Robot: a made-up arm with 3 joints.
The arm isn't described. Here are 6 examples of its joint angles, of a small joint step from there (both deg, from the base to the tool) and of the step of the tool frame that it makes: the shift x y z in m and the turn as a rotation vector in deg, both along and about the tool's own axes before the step.
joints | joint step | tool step
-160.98 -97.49 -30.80 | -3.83 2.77 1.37 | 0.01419 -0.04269 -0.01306 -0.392 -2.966 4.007
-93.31 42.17 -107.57 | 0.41 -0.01 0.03 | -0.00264 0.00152 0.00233 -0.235 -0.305 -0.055
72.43 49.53 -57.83 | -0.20 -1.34 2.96 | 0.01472 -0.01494 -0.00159 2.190 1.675 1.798
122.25 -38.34 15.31 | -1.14 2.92 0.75 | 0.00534 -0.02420 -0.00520 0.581 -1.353 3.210
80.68 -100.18 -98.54 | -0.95 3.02 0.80 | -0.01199 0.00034 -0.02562 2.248 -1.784 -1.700
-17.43 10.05 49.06 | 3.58 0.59 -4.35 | -0.00234 0.04208 -0.00051 -7.180 -0.694 -3.178
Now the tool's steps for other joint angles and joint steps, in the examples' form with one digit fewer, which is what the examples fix.
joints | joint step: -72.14 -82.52 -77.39 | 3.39 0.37 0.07
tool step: -0.0162 0.0237 0.0235 0.50 2.34 -2.38
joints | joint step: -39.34 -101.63 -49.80 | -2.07 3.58 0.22
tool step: -0.0056 -0.0177 -0.0277 0.38 -4.15 0.81
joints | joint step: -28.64 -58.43 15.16 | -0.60 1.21 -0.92
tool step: -0.0004 -0.0052 0.0033 -0.97 -0.63 0.84
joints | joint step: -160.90 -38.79 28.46 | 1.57 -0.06 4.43
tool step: 0.0079 -0.0057 -0.0249 3.15 -0.32 1.10
